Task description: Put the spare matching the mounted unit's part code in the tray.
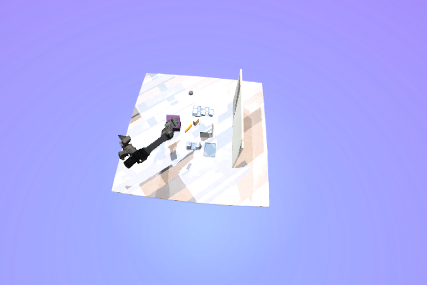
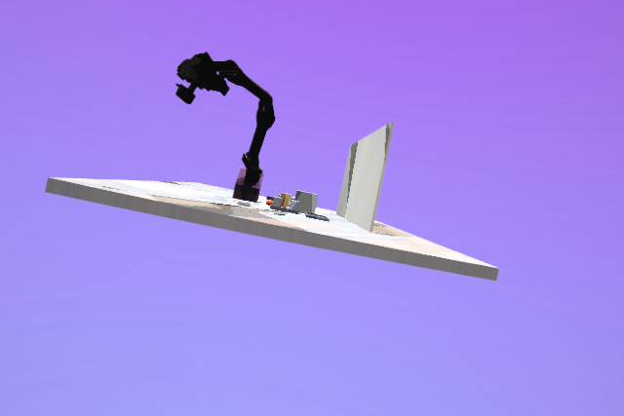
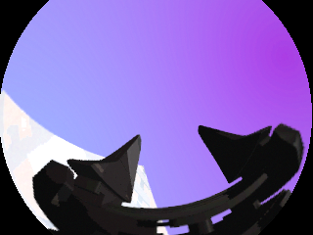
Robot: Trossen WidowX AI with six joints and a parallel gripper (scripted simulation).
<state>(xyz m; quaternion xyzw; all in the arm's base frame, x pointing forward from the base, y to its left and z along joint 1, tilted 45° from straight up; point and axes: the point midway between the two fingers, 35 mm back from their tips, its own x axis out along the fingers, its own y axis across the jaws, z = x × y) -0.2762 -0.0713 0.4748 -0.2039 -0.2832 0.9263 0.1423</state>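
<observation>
Right now my gripper tip is 43 cm short of the spare, 39 cm above it and 21 cm to the right of it. Round my gripper tip: mounted grey unit 56 cm ahead, 40 cm to the left, 38 cm below; tray 62 cm ahead, 43 cm below, 19 cm to the left; tan block 46 cm ahead, 44 cm to the left, 40 cm below.
</observation>
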